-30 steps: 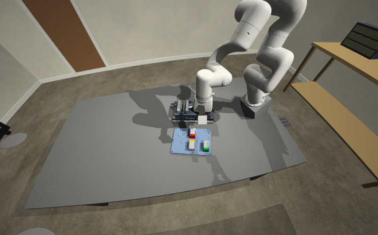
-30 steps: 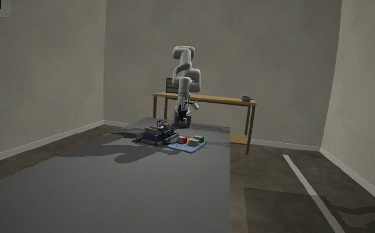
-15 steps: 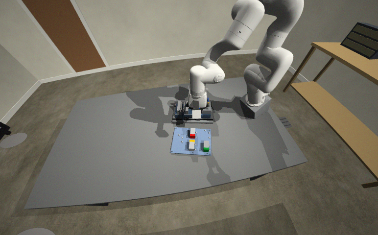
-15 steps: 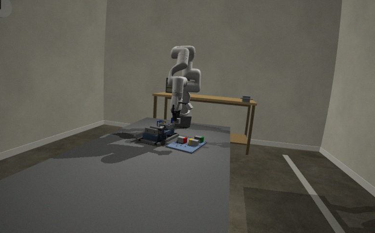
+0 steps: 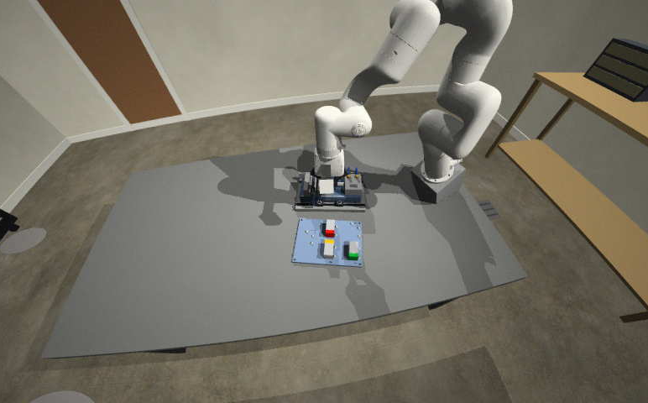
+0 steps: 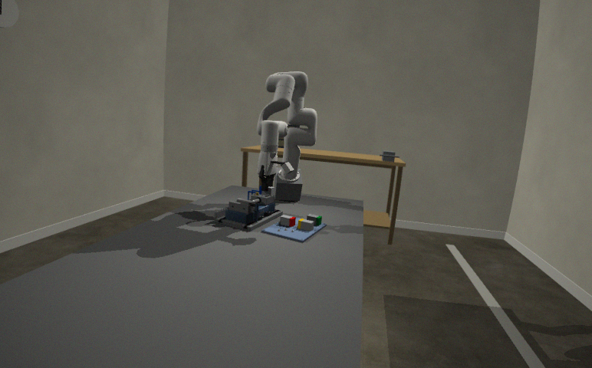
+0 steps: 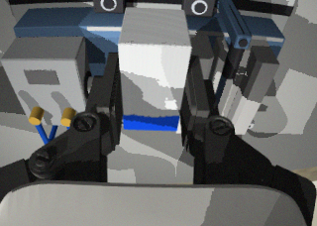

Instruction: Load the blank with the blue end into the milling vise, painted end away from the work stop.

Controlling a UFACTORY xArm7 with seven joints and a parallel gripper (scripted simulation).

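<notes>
The work stop rod lies 60 mm ahead of my hand, 40 mm to the right of it and 80 mm below it. From my hand the other things lie so: milling vise: 10 mm behind, 80 mm to the right, 130 mm below; blue-ended blank: 20 mm below; red-ended blank: 10 mm ahead, 110 mm to the left, 140 mm below.
</notes>
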